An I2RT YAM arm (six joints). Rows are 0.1 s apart.
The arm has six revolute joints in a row. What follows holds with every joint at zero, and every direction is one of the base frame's. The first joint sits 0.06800 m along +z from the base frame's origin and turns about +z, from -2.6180 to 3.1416 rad. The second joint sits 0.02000 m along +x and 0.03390 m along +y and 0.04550 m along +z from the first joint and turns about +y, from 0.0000 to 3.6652 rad. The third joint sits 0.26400 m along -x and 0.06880 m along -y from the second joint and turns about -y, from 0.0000 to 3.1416 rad. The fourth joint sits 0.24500 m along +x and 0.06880 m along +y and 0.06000 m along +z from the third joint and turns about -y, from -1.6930 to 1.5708 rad. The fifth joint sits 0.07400 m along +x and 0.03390 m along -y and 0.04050 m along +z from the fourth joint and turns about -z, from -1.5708 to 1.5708 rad. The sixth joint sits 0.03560 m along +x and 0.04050 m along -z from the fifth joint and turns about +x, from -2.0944 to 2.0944 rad. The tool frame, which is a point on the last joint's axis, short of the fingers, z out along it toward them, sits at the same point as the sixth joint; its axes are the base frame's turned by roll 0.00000, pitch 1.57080 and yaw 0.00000 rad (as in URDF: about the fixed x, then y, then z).
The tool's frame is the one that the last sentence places.
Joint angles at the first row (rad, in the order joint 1, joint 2, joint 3, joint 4, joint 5, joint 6):
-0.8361 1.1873 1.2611 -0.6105 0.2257 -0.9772
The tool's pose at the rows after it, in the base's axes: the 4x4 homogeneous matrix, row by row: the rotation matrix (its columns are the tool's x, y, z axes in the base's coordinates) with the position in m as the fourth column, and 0 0 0 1 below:
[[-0.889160 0.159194 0.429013 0.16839], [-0.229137 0.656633 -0.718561 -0.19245], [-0.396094 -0.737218 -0.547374 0.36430], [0 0 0 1]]
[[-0.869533 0.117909 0.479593 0.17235], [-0.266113 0.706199 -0.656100 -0.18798], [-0.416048 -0.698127 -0.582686 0.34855], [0 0 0 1]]
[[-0.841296 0.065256 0.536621 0.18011], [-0.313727 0.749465 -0.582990 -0.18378], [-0.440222 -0.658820 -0.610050 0.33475], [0 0 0 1]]
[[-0.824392 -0.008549 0.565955 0.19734], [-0.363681 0.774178 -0.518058 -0.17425], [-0.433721 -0.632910 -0.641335 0.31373], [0 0 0 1]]
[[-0.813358 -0.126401 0.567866 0.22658], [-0.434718 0.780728 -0.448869 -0.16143], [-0.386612 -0.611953 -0.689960 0.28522], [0 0 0 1]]
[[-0.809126 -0.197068 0.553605 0.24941], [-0.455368 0.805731 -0.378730 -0.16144], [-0.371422 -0.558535 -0.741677 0.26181], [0 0 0 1]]
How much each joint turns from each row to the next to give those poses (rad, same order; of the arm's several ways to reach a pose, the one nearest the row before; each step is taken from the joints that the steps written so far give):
0.0078 0.0015 -0.0460 -0.0046 -0.0552 0.0123
0.0137 -0.0061 -0.0537 0.0107 -0.0690 0.0046
0.0230 0.0076 -0.0399 0.0168 -0.0736 0.0000
0.0703 0.0245 -0.0552 0.0398 -0.0126 0.0031
0.1073 0.0750 -0.0415 0.0506 0.0245 -0.0122
0.0418 0.1027 0.0075 0.0217 -0.0212 0.0060

